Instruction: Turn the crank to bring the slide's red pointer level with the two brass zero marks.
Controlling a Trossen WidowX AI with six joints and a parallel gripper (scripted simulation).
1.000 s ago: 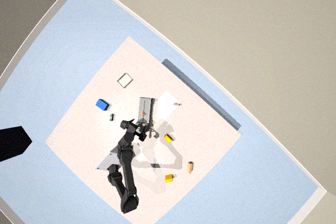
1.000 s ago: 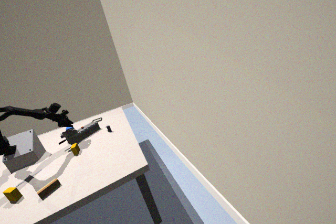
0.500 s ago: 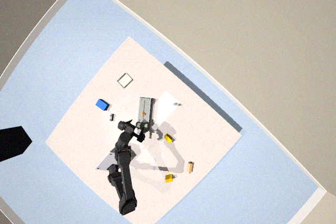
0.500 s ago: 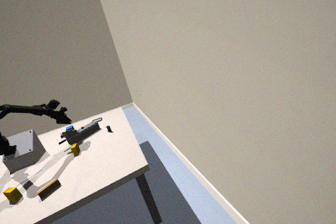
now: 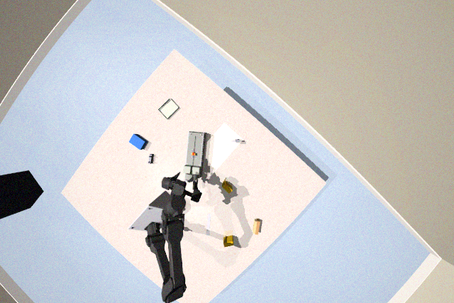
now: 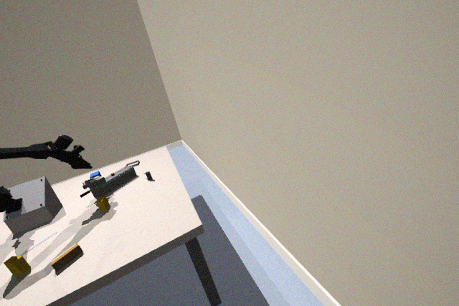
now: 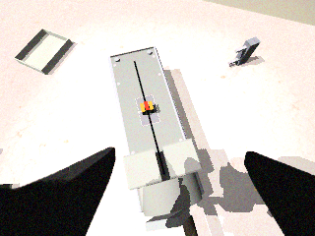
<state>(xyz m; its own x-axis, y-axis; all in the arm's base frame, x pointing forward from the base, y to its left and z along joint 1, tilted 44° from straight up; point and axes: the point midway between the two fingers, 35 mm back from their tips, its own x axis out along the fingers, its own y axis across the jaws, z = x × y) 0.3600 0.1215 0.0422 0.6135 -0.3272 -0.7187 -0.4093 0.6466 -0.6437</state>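
Right now the crank is 6 cm behind my gripper tip, 5 cm to the right of it and 12 cm below it. Also, from my gripper tip: blue block 16 cm behind, 37 cm to the left, 18 cm below; dark brown crank handle 7 cm behind, 6 cm to the right, 13 cm below; red pointer 6 cm ahead, 7 cm to the left, 11 cm below.
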